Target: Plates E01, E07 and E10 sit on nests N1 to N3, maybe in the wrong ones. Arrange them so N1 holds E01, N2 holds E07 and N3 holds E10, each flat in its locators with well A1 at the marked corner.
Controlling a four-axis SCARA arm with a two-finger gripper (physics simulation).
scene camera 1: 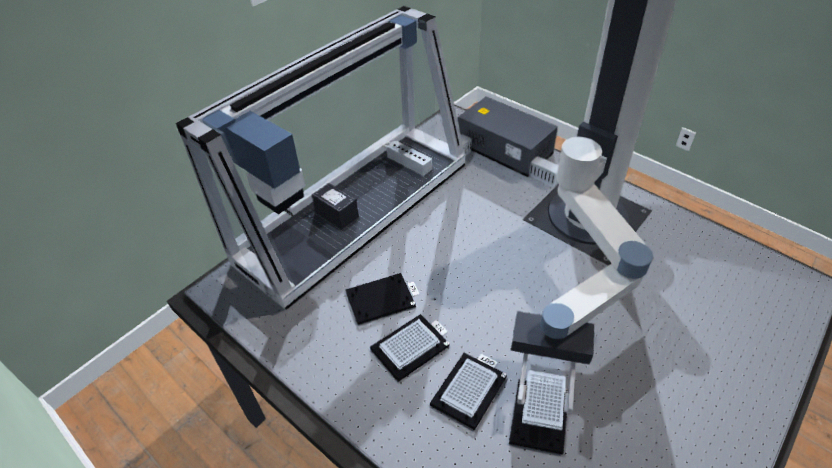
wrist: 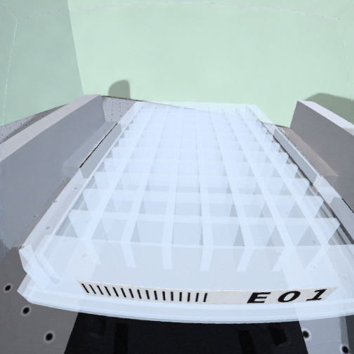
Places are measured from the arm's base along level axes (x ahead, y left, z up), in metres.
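Pixels of known places: gripper, fingertip midpoint: (scene camera 1: 544, 406).
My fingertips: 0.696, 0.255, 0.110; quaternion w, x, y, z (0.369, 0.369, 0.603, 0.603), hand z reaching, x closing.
Observation:
Ahead of a thing's pixels: the offset from my fingertips to its middle, as dx, dy, dz. "*": to the spot under its first point.
My gripper (scene camera 1: 545, 398) (wrist: 197, 113) is shut on the clear plate E01 {-0.021, -0.011, -0.011} (scene camera 1: 543, 403) (wrist: 190, 260), with one finger along each long side. The plate looks level and hangs over the black nest N1 {-0.021, -0.011, -0.086} (scene camera 1: 538, 438) (wrist: 190, 337); a gap seems to separate them. Its E01 label faces the wrist camera. I cannot make out the A1 mark. Nest N2 {+0.027, -0.368, -0.086} (scene camera 1: 386, 362) bears a plate {+0.027, -0.368, -0.078} (scene camera 1: 410, 343), and the OUT nest {+0.029, -0.178, -0.086} (scene camera 1: 455, 412) bears another plate {+0.028, -0.178, -0.078} (scene camera 1: 470, 386); their labels are unreadable. Nest N3 {-0.038, -0.532, -0.086} (scene camera 1: 381, 298) is bare.
The gantry frame (scene camera 1: 372, 236) with its blue head {* +0.082, -0.742, +0.387} (scene camera 1: 258, 148) stands at the back left. A black block {* -0.140, -0.796, +0.022} (scene camera 1: 335, 206) lies on its deck. A dark grey box {* -0.755, -0.617, +0.018} (scene camera 1: 506, 133) stands at the back, beside the arm's base plate (scene camera 1: 538, 218). The OUT nest is just left of N1.

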